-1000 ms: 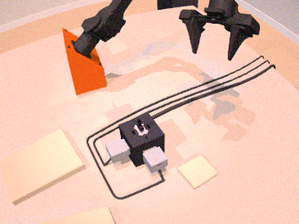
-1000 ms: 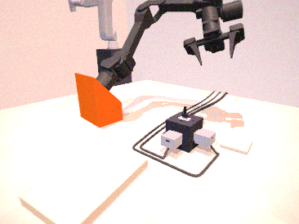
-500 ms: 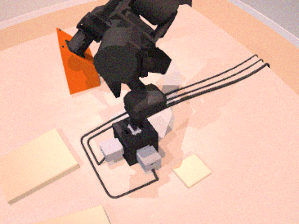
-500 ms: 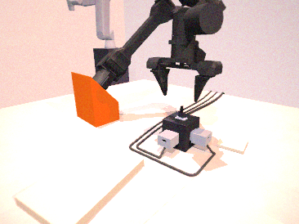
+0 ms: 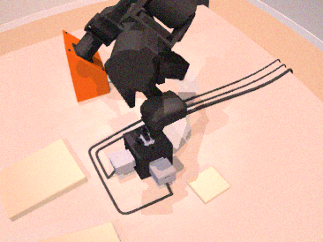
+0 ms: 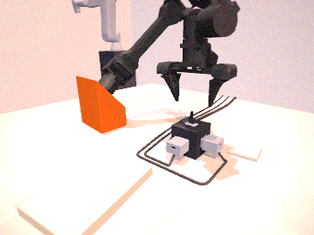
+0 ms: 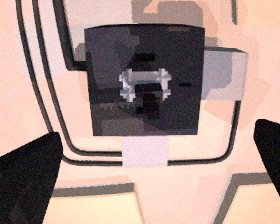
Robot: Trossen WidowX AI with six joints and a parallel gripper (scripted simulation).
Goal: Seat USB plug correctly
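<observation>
The USB plug lies 4 cm below my gripper tip.
</observation>
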